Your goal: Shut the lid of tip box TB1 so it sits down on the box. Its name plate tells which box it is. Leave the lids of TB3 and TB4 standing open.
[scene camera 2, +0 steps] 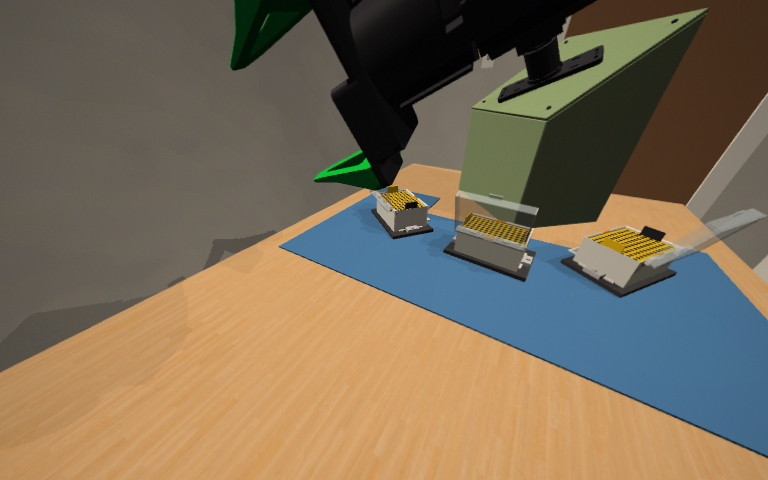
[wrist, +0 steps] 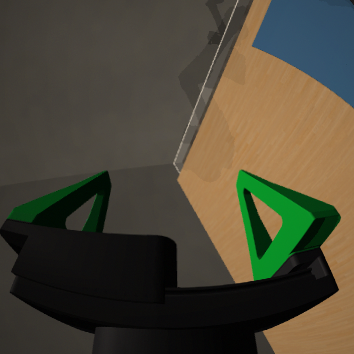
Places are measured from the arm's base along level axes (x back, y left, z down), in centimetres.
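Pixels of known places: gripper, fingertip midpoint: [scene camera 2: 281,129] [wrist: 173,177]; arm's base, origin of the base link: [scene camera 2: 545,79].
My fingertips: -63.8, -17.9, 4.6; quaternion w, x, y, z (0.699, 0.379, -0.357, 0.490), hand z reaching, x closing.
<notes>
For each thing: its middle in the pictures, then the offset to it from my fingertips, as dx, dy, dz. "spot": a spot on its surface instead. Level surfaces: height alone.
- left box, body centre: [scene camera 2: 404,208] +37.3, -4.4, +23.0
- middle box, body centre: [scene camera 2: 494,237] +33.3, +17.4, +23.0
- right box, surface spot: [scene camera 2: 608,261] spot: +33.6, +35.8, +22.4
- blue mat, its level: dz +26.3
- wooden table, its level: dz +26.6
Three white tip boxes with yellow tip racks stand on dark bases in scene camera 2. The left box [scene camera 2: 410,219] is partly behind the gripper's finger, and its clear lid seems to stand open at its left side. The middle box [scene camera 2: 488,250] has its clear lid [scene camera 2: 496,206] standing upright. The right box [scene camera 2: 608,261] has its clear lid [scene camera 2: 714,234] leaning open out to the right. The name plates are too small to read, so I cannot tell which box is TB1, TB3 or TB4. My gripper [scene camera 2: 274,124] [wrist: 173,177] is open and empty, high up at the left.
The boxes stand on a blue mat [scene camera 2: 481,308] [wrist: 310,45] on a wooden table [scene camera 2: 271,362] [wrist: 260,130]. A green block-shaped housing [scene camera 2: 501,152] stands behind the middle box, with a black bracket on top. The table's edge shows below the gripper in the wrist view.
</notes>
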